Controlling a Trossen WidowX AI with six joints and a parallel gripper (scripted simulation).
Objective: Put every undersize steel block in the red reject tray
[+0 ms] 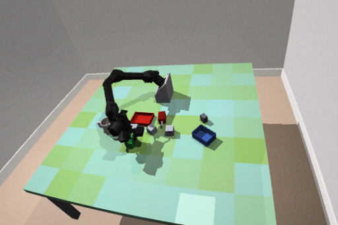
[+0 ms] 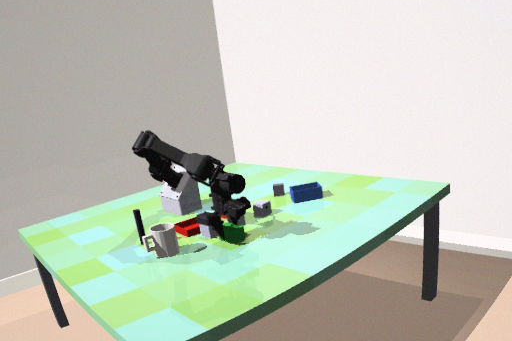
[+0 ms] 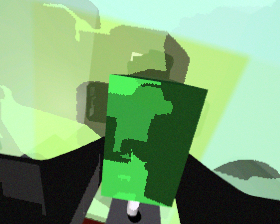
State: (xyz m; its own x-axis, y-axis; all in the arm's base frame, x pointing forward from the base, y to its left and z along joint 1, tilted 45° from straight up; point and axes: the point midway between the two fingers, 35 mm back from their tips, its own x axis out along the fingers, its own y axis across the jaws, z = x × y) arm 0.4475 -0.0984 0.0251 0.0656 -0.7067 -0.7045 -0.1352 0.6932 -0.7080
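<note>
My gripper tip is now 10 mm past the green GO gauge and 20 mm below it. Also, from my gripper tip: steel block (90 mm behind, 220 mm to the left, 10 mm above); then mug (70 mm behind, 200 mm to the right, 30 mm above); then red reject tray (180 mm behind).
</note>
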